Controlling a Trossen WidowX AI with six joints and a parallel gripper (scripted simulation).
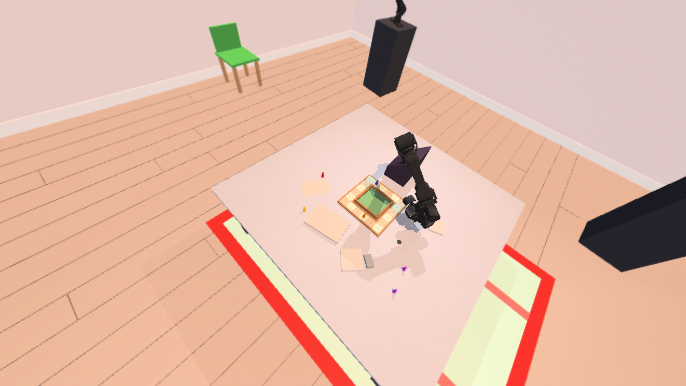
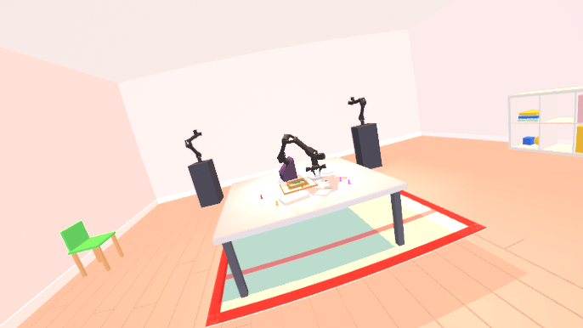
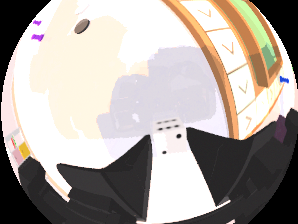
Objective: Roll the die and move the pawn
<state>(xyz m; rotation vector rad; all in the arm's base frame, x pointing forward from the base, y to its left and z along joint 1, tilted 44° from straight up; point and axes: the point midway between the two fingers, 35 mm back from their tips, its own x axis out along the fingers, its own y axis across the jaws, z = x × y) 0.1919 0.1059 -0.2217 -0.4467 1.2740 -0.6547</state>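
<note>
My gripper tip is now 200 mm short of the orange pawn, 170 mm to the left of it and 20 mm below it. Also, from my gripper tip: white die: right at my gripper tip; then blue pawn: 10 mm behind, 280 mm to the right, 20 mm above; then green tray: 90 mm ahead, 200 mm to the right.
</note>
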